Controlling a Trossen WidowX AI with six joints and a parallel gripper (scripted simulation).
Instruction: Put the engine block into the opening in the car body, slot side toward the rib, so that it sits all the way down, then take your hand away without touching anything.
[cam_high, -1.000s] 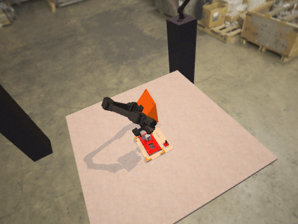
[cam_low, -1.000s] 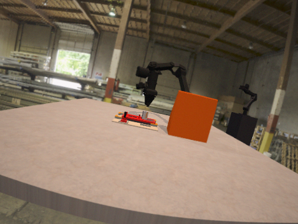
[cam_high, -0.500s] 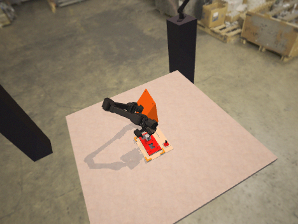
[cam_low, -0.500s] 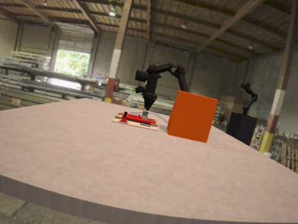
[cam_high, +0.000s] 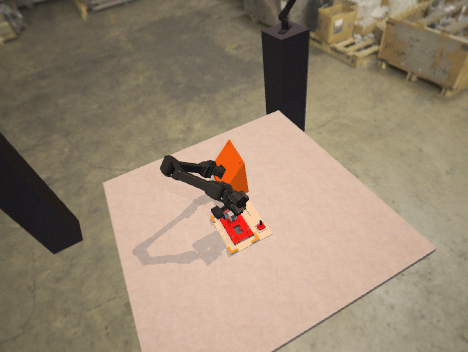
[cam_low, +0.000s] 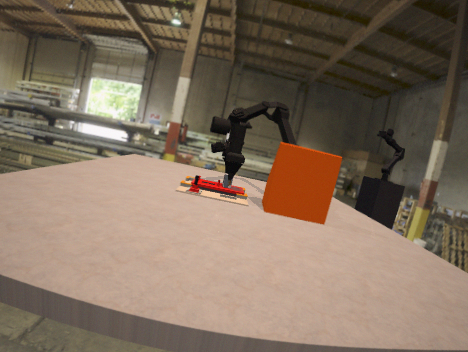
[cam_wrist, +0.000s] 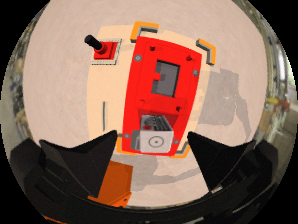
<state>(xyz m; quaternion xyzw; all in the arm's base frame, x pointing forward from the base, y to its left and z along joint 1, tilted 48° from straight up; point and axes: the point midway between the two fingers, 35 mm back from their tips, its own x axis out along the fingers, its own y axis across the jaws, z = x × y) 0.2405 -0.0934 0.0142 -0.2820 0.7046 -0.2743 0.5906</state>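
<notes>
Right now the engine block is 10 mm to the right of my gripper tip and 10 mm below it. Round my gripper tip: black peg 110 mm ahead, 100 mm to the left, 30 mm below.
</notes>
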